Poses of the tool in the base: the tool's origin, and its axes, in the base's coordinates. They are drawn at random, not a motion.
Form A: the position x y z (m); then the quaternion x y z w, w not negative.
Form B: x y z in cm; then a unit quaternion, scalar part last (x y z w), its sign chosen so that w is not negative. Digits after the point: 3 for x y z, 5 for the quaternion.
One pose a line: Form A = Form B
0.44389, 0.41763, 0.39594, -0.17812, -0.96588, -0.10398, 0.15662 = 44.389, 41.763, 39.594, -0.17812, -0.96588, -0.10398, 0.15662
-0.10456, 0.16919, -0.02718, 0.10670, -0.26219, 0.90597, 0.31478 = -10.456, 16.919, -2.718, 0.10670, -0.26219, 0.90597, 0.31478
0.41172, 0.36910, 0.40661, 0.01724, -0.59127, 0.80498, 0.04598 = 41.172, 36.910, 40.661, 0.01724, -0.59127, 0.80498, 0.04598
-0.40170, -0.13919, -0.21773, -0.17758, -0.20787, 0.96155, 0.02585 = -40.170, -13.919, -21.773, -0.17758, -0.20787, 0.96155, 0.02585
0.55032, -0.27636, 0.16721, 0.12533, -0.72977, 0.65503, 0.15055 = 55.032, -27.636, 16.721, 0.12533, -0.72977, 0.65503, 0.15055
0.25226, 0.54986, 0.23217, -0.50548, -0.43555, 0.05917, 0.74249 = 25.226, 54.986, 23.217, -0.50548, -0.43555, 0.05917, 0.74249
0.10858, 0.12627, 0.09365, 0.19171, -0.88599, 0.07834, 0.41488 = 10.858, 12.627, 9.365, 0.19171, -0.88599, 0.07834, 0.41488
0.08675, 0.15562, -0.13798, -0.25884, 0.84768, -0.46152, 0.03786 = 8.675, 15.562, -13.798, -0.25884, 0.84768, -0.46152, 0.03786
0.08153, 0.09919, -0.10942, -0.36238, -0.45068, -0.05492, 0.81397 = 8.153, 9.919, -10.942, -0.36238, -0.45068, -0.05492, 0.81397
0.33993, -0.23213, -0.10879, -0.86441, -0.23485, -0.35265, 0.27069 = 33.993, -23.213, -10.879, -0.86441, -0.23485, -0.35265, 0.27069
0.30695, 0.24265, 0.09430, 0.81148, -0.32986, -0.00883, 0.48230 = 30.695, 24.265, 9.430, 0.81148, -0.32986, -0.00883, 0.48230
